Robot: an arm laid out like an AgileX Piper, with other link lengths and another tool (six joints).
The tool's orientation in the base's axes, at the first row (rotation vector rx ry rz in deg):
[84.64, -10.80, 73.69]
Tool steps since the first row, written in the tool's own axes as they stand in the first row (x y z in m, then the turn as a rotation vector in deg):
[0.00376, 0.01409, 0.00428, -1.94, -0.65, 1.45]
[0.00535, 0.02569, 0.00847, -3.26, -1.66, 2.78]
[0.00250, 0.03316, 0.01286, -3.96, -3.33, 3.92]
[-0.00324, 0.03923, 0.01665, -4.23, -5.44, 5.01]
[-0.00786, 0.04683, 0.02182, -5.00, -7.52, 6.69]
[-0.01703, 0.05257, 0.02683, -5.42, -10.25, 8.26]
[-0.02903, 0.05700, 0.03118, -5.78, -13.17, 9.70]
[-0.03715, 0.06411, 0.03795, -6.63, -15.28, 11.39]
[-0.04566, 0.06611, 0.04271, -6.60, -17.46, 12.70]
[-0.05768, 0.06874, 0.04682, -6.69, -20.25, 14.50]
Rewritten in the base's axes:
[-0.00588, -0.00671, 0.01230, 0.55, -1.86, -1.59]
[-0.01092, -0.01351, 0.02141, 1.52, -3.19, -2.94]
[-0.01469, -0.02116, 0.02465, 3.10, -3.80, -4.25]
[-0.01898, -0.02927, 0.02469, 5.12, -4.00, -5.52]
[-0.02308, -0.03846, 0.02681, 7.27, -4.92, -7.02]
[-0.02777, -0.04913, 0.02426, 9.95, -5.33, -8.67]
[-0.03305, -0.06021, 0.01862, 12.71, -5.54, -10.42]
[-0.03724, -0.07223, 0.01807, 14.86, -6.50, -12.01]
[-0.03919, -0.08097, 0.01372, 17.18, -6.69, -13.03]
[-0.04335, -0.09120, 0.00692, 20.17, -7.09, -14.42]

